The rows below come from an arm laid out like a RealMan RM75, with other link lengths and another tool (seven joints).
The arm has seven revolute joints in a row. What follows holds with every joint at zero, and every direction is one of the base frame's. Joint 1 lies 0.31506 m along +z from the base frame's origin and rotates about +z. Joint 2 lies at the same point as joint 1 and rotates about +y. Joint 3 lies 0.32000 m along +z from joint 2 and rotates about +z. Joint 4 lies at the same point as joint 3 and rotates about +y. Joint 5 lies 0.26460 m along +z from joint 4 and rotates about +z. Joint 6 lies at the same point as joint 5 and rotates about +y. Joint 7 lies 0.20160 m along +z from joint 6 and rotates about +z. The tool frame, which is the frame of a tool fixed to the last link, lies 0.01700 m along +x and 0.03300 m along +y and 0.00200 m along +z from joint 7; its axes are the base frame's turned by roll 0.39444, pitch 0.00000 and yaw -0.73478 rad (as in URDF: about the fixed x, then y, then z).
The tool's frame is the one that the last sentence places.
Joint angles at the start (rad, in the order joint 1, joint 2, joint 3, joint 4, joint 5, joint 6, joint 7): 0.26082 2.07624 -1.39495 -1.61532 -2.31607 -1.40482 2.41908
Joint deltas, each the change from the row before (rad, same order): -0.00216 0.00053 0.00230 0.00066 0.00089 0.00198 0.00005; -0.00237 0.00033 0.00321 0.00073 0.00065 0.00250 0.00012; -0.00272 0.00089 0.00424 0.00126 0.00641 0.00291 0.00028; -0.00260 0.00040 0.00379 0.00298 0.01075 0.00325 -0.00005; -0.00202 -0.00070 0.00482 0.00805 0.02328 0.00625 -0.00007; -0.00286 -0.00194 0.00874 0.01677 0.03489 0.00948 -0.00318; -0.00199 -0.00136 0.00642 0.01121 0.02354 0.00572 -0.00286; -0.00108 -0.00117 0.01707 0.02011 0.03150 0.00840 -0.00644; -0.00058 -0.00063 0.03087 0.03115 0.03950 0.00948 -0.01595; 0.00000 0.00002 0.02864 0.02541 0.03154 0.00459 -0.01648
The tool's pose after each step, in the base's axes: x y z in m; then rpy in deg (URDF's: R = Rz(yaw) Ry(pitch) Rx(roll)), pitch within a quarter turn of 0, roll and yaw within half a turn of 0. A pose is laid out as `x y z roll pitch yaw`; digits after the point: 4 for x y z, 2 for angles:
0.2435 0.3688 0.0059 -136.02 -11.12 3.38
0.2445 0.3691 0.0065 -135.75 -11.01 3.10
0.2446 0.3692 0.0070 -135.47 -10.53 2.81
0.2444 0.3692 0.0072 -135.29 -9.84 2.53
0.2429 0.3695 0.0071 -135.11 -8.45 2.17
0.2424 0.3701 0.0071 -134.91 -6.45 1.54
0.2421 0.3705 0.0074 -134.76 -5.11 1.13
0.2433 0.3726 0.0093 -134.25 -3.19 0.30
0.2471 0.3762 0.0133 -133.37 -0.75 -0.81
0.2506 0.3790 0.0174 -132.60 1.22 -1.59

